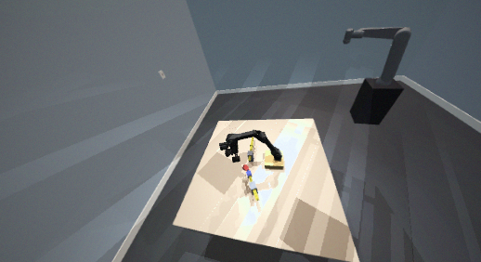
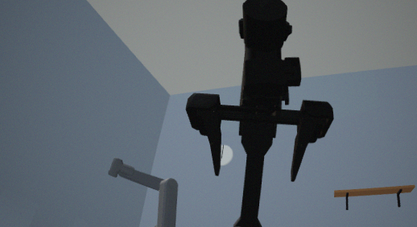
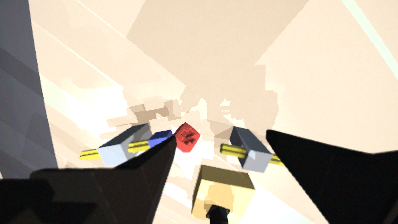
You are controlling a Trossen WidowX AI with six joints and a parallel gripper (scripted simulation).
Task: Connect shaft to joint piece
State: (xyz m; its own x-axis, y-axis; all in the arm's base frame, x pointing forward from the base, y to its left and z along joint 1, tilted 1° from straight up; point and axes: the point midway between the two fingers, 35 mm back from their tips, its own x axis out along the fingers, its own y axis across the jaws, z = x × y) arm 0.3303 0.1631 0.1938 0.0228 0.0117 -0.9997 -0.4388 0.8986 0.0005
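Right now the red joint piece is 10 cm below my gripper tip, 7 cm behind it and 3 cm to the left of it.
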